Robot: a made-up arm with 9 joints. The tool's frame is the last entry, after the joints.
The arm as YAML. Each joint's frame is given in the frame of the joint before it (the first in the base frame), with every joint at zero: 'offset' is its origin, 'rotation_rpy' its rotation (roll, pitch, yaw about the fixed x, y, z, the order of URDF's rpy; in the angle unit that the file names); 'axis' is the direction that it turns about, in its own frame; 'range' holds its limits. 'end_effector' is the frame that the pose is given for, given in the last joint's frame.
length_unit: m
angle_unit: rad
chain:
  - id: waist
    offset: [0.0, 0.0, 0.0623]
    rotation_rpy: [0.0, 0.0, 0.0]
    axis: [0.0, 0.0, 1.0]
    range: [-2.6, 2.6]
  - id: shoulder
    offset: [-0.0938, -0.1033, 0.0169]
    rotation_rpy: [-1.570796, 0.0, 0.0]
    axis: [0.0, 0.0, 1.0]
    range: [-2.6, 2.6]
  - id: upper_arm
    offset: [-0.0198, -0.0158, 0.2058]
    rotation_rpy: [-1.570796, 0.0, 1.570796]
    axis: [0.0, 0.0, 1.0]
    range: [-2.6, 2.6]
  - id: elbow
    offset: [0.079, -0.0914, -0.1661]
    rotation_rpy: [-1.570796, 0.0, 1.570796]
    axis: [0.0, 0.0, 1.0]
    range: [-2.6, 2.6]
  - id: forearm
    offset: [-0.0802, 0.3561, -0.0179]
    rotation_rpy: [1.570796, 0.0, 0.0]
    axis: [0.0, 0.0, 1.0]
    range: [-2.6, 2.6]
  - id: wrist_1
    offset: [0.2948, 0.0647, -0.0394]
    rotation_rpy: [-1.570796, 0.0, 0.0]
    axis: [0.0, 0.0, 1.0]
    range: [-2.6, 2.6]
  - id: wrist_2
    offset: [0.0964, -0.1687, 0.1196]
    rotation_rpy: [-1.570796, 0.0, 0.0]
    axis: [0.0, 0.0, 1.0]
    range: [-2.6, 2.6]
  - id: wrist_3
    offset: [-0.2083, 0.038, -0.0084]
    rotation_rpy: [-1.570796, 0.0, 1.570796]
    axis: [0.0, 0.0, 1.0]
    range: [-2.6, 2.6]
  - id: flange
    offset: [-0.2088, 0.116, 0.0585]
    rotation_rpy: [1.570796, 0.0, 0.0]
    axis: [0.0, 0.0, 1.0]
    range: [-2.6, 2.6]
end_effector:
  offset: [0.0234, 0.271, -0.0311]
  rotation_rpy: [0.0, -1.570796, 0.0]
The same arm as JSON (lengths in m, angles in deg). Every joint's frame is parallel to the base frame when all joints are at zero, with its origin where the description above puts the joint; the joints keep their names.
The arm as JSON. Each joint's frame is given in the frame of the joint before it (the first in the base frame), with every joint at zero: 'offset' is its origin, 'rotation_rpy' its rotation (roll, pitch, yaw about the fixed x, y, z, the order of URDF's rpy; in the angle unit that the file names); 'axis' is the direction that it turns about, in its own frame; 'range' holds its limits. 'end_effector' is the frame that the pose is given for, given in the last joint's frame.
{
  "length_unit": "m",
  "angle_unit": "deg",
  "chain": [
    {
      "id": "waist",
      "offset": [
        0.0,
        0.0,
        0.0623
      ],
      "rotation_rpy": [
        0.0,
        0.0,
        0.0
      ],
      "axis": [
        0.0,
        0.0,
        1.0
      ],
      "range": [
        -148.97,
        148.97
      ]
    },
    {
      "id": "shoulder",
      "offset": [
        -0.0938,
        -0.1033,
        0.0169
      ],
      "rotation_rpy": [
        0.0,
        0.0,
        0.0
      ],
      "axis": [
        0.0,
        1.0,
        0.0
      ],
      "range": [
        -148.97,
        148.97
      ]
    },
    {
      "id": "upper_arm",
      "offset": [
        -0.0198,
        0.2058,
        0.0158
      ],
      "rotation_rpy": [
        0.0,
        0.0,
        0.0
      ],
      "axis": [
        -1.0,
        0.0,
        0.0
      ],
      "range": [
        -148.97,
        148.97
      ]
    },
    {
      "id": "elbow",
      "offset": [
        0.1661,
        0.0914,
        -0.079
      ],
      "rotation_rpy": [
        0.0,
        0.0,
        0.0
      ],
      "axis": [
        0.0,
        0.0,
        1.0
      ],
      "range": [
        -148.97,
        148.97
      ]
    },
    {
      "id": "forearm",
      "offset": [
        0.3561,
        0.0802,
        -0.0179
      ],
      "rotation_rpy": [
        0.0,
        0.0,
        0.0
      ],
      "axis": [
        -1.0,
        0.0,
        0.0
      ],
      "range": [
        -148.97,
        148.97
      ]
    },
    {
      "id": "wrist_1",
      "offset": [
        0.0394,
        -0.2948,
        0.0647
      ],
      "rotation_rpy": [
        0.0,
        0.0,
        0.0
      ],
      "axis": [
        0.0,
        0.0,
        1.0
      ],
      "range": [
        -148.97,
        148.97
      ]
    },
    {
      "id": "wrist_2",
      "offset": [
        -0.1687,
        -0.0964,
        0.1196
      ],
      "rotation_rpy": [
        0.0,
        0.0,
        0.0
      ],
      "axis": [
        1.0,
        0.0,
        0.0
      ],
      "range": [
        -148.97,
        148.97
      ]
    },
    {
      "id": "wrist_3",
      "offset": [
        -0.0084,
        0.2083,
        -0.038
      ],
      "rotation_rpy": [
        0.0,
        0.0,
        0.0
      ],
      "axis": [
        0.0,
        1.0,
        0.0
      ],
      "range": [
        -148.97,
        148.97
      ]
    },
    {
      "id": "flange",
      "offset": [
        -0.116,
        0.0585,
        0.2088
      ],
      "rotation_rpy": [
        0.0,
        0.0,
        0.0
      ],
      "axis": [
        1.0,
        0.0,
        0.0
      ],
      "range": [
        -148.97,
        148.97
      ]
    }
  ],
  "end_effector": {
    "offset": [
      -0.0311,
      0.271,
      -0.0234
    ],
    "rotation_rpy": [
      0.0,
      0.0,
      0.0
    ]
  }
}

